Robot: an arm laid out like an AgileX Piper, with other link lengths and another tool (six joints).
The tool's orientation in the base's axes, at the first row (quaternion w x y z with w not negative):
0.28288, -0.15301, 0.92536, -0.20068
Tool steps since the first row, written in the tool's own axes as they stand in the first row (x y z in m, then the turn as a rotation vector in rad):
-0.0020, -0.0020, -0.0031, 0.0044, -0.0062, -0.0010
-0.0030, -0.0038, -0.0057, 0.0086, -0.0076, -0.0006
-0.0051, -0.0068, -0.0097, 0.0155, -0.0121, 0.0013
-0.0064, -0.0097, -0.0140, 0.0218, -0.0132, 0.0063
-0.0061, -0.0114, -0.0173, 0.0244, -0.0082, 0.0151
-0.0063, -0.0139, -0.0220, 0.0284, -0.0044, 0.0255
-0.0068, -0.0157, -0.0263, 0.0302, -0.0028, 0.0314
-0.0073, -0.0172, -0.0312, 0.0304, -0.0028, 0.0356
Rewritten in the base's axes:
0.0001, -0.0001, 0.0042, -0.0030, -0.0069, 0.0016
-0.0003, -0.0005, 0.0075, -0.0059, -0.0099, 0.0000
-0.0005, -0.0011, 0.0128, -0.0095, -0.0171, -0.0026
-0.0015, -0.0019, 0.0180, -0.0114, -0.0220, -0.0088
-0.0033, -0.0026, 0.0212, -0.0091, -0.0211, -0.0190
-0.0055, -0.0034, 0.0260, -0.0069, -0.0224, -0.0305
-0.0073, -0.0035, 0.0303, -0.0051, -0.0234, -0.0365
-0.0095, -0.0032, 0.0349, -0.0028, -0.0246, -0.0398

